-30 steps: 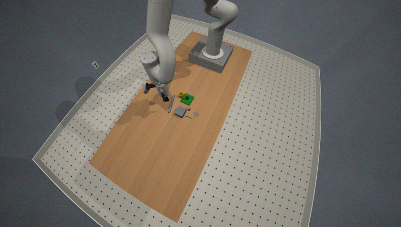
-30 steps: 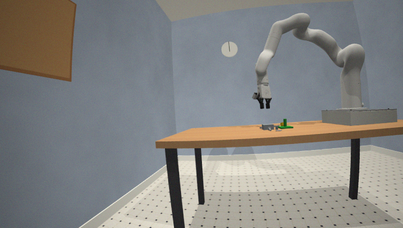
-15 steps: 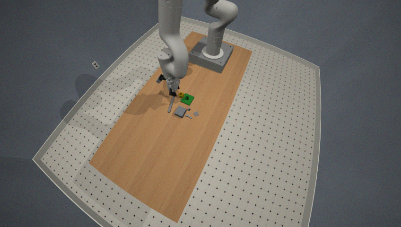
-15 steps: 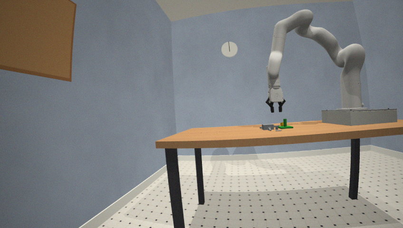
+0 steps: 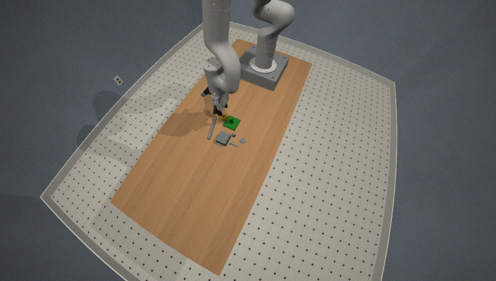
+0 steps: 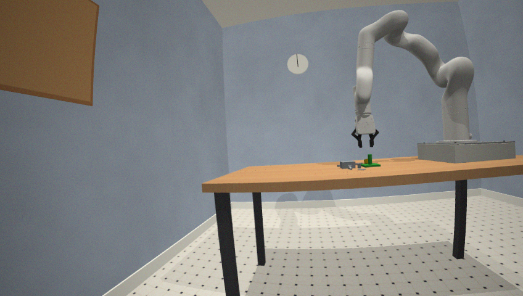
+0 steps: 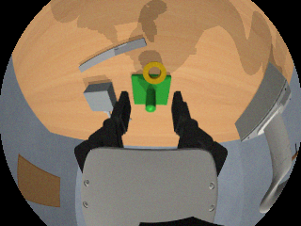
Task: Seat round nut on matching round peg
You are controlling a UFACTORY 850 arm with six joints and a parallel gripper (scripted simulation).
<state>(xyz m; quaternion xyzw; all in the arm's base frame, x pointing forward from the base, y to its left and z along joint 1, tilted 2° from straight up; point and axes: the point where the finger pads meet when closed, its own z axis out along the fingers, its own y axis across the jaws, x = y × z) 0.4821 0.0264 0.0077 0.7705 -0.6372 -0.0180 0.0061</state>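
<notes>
Right now my hand is 90 mm short of the long grey bar, 20 mm to the left of it and 110 mm above it. Round my hand: grey block (110 mm ahead, 80 mm to the left, 100 mm below); then small grey bolt (100 mm ahead, 140 mm to the left, 100 mm below); then small grey plate (50 mm ahead, 180 mm to the left, 110 mm below).
</notes>
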